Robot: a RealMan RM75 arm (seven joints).
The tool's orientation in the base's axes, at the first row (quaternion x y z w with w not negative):
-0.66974 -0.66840 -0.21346 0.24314
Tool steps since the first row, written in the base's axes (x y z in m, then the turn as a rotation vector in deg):
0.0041 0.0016 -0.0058 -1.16 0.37 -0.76
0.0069 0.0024 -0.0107 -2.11 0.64 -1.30
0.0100 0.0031 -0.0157 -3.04 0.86 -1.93
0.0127 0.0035 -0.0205 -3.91 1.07 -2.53
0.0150 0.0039 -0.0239 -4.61 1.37 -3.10
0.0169 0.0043 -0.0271 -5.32 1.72 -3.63
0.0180 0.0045 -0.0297 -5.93 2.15 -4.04
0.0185 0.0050 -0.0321 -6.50 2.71 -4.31
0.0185 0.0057 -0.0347 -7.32 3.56 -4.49
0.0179 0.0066 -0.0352 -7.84 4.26 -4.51
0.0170 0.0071 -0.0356 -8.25 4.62 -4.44
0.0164 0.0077 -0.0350 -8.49 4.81 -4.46
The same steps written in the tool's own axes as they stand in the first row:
-0.0022 0.0043 0.0054 -0.19 -1.12 0.87
-0.0045 0.0074 0.0097 -0.32 -2.05 1.50
-0.0070 0.0107 0.0139 -0.55 -2.95 2.17
-0.0096 0.0136 0.0179 -0.76 -3.79 2.81
-0.0113 0.0160 0.0207 -0.88 -4.46 3.47
-0.0129 0.0180 0.0234 -0.94 -5.15 4.13
-0.0143 0.0192 0.0255 -0.86 -5.74 4.74
-0.0154 0.0198 0.0277 -0.59 -6.29 5.32
-0.0164 0.0200 0.0302 -0.04 -7.09 6.01
-0.0160 0.0194 0.0312 0.50 -7.60 6.48
-0.0159 0.0185 0.0318 0.82 -8.01 6.66
-0.0150 0.0179 0.0317 0.95 -8.25 6.80

